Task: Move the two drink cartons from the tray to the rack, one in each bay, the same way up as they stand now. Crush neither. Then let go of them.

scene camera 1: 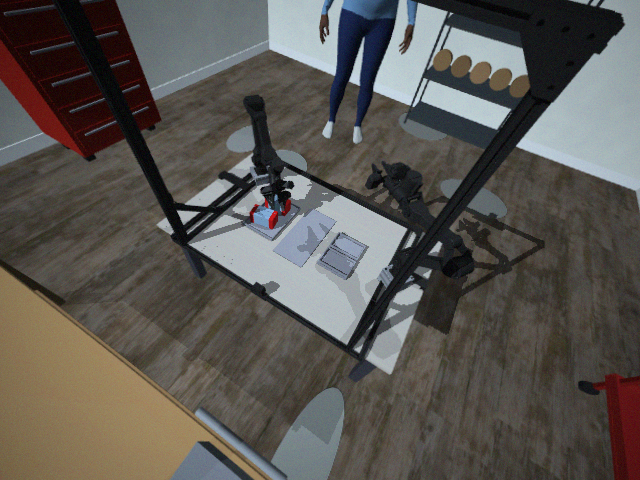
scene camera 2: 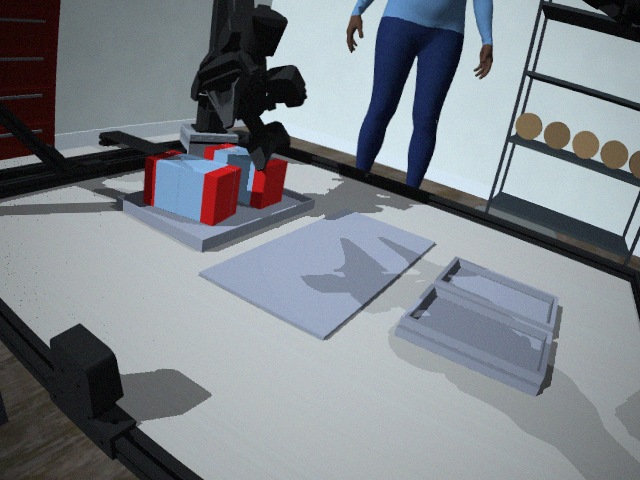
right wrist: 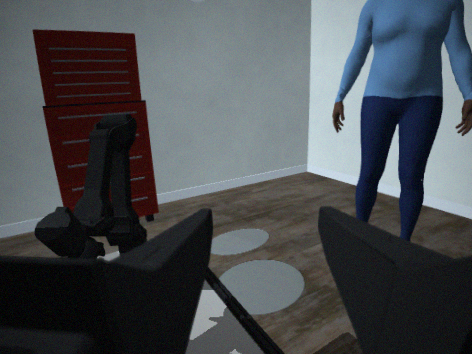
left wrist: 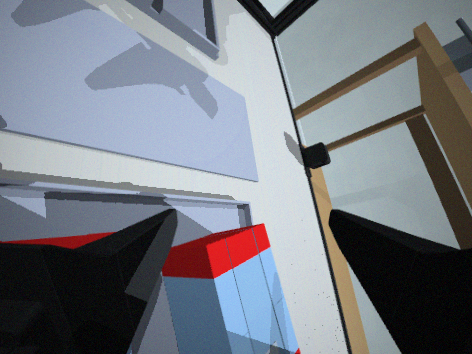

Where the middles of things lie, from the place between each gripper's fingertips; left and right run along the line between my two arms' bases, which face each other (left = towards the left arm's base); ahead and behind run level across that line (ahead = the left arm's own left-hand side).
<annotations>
Right now my right hand is 42 cm above the flat grey mat (scene camera 2: 317,277), 23 cm past it and 13 cm to the right of it. The rest, counted from my right hand: grey tray (scene camera 2: 247,219) 41 cm below, 33 cm to the left, 27 cm behind.
Right now my left hand is 1 cm short of the grey tray, 6 cm to the right of it and 10 cm above it. Also, from my left hand: flat grey mat: 5 cm ahead, 14 cm to the right, 10 cm below.
</annotations>
